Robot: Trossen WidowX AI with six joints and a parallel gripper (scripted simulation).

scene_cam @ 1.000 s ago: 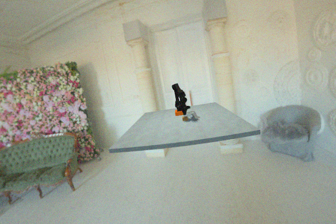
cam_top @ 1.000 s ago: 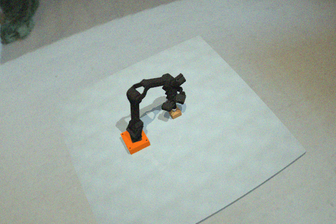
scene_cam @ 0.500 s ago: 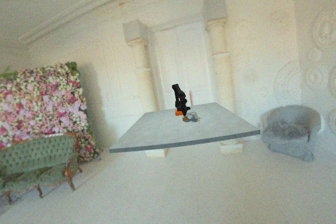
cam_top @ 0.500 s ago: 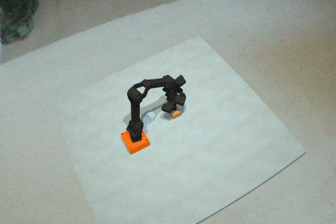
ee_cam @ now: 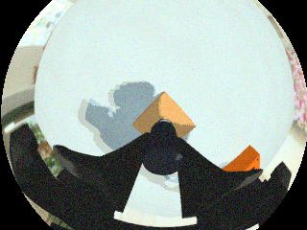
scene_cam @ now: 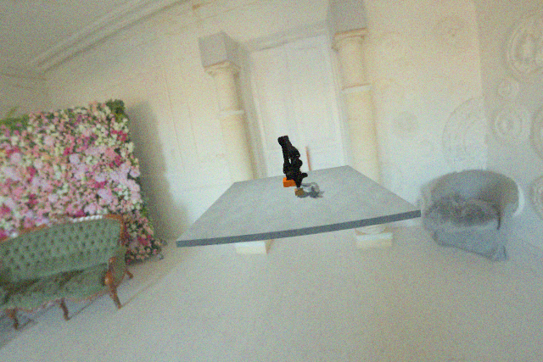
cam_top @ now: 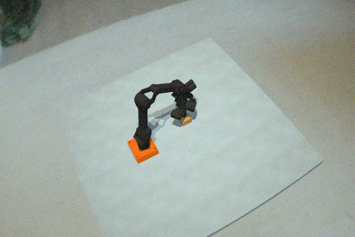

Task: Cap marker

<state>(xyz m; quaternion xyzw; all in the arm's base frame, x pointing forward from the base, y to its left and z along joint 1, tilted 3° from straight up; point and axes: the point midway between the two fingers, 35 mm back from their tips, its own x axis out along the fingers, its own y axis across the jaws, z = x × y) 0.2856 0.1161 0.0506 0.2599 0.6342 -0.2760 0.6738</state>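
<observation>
Now: the marker cap 1 cm above my gripper tip.
</observation>
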